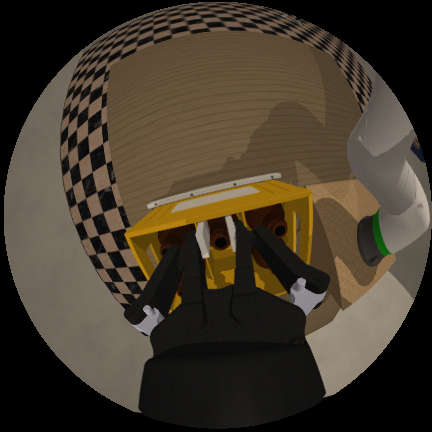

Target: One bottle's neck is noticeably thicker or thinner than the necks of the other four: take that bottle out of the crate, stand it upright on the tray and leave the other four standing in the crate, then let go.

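Seen in the pictures: gripper, fingertip midpoint: (pixel 215 219); arm's base at its link origin: (pixel 370 240).
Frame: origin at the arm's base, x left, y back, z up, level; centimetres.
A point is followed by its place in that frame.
The yellow crate (pixel 290 192) {x -15.9, y -31.3, z 0.7 cm} holds several brown bottles. My gripper (pixel 215 219) {x -12.5, y -41.9, z -2.1 cm} reaches over the crate and is shut on the neck of the middle bottle (pixel 220 241) {x -10.2, y -41.6, z 0.4 cm} in the far row, with a pale pad on each side. That bottle is upright and within the crate. Another bottle (pixel 277 228) {x -10.8, y -33.3, z 0.4 cm} stands to the right in the far row, and one more bottle (pixel 170 239) {x -10.7, y -49.2, z -1.2 cm} to the left, partly behind the finger. Parts of nearer bottles show low in the crate, mostly hidden by my fingers. Neck thicknesses are hard to compare. I cannot identify the tray for certain.
A tan cork-like board (pixel 360 280) {x 6.1, y -9.0, z 5.9 cm} lies right of the crate, partly in shadow. A pale rail (pixel 214 190) {x -15.1, y -41.5, z -12.9 cm} runs along the crate's far side. The wood-grain table top (pixel 200 100) {x -37.4, y -41.8, z -15.9 cm} stretches beyond it. A grey robot arm link (pixel 382 150) {x -23.1, y -16.2, z 8.8 cm} stands at the right.
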